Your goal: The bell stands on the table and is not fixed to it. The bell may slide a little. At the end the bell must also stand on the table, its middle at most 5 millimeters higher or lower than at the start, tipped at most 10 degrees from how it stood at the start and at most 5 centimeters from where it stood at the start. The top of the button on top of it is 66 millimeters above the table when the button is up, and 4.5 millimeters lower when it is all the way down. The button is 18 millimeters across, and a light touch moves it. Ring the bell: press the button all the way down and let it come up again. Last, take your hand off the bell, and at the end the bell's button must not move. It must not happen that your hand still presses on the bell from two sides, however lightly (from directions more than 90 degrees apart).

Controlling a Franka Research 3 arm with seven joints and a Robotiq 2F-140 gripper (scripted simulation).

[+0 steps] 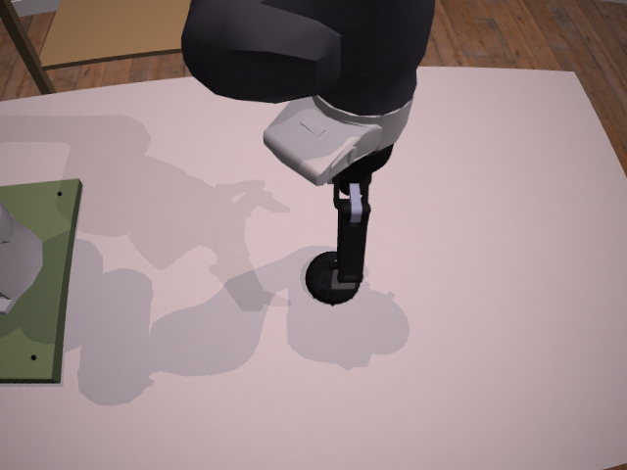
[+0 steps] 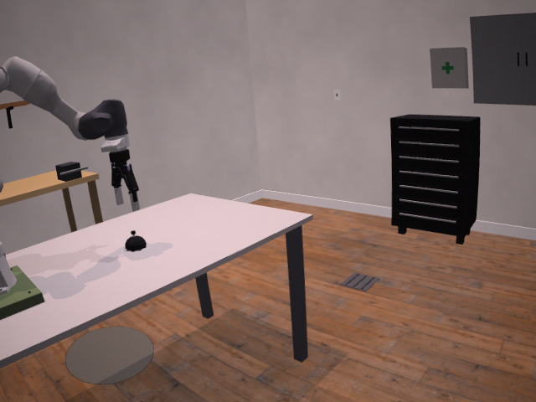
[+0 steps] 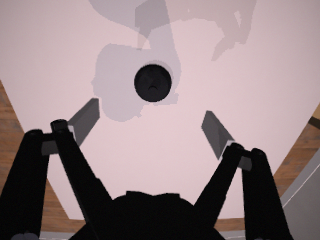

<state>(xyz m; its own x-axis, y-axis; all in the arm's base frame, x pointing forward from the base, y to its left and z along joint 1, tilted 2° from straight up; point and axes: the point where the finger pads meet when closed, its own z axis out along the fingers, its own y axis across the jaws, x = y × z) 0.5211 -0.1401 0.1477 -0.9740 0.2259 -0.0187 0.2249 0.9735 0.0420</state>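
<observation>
My hand is 11 cm above the button. Also, from my hand: black bell (13 cm below).
</observation>
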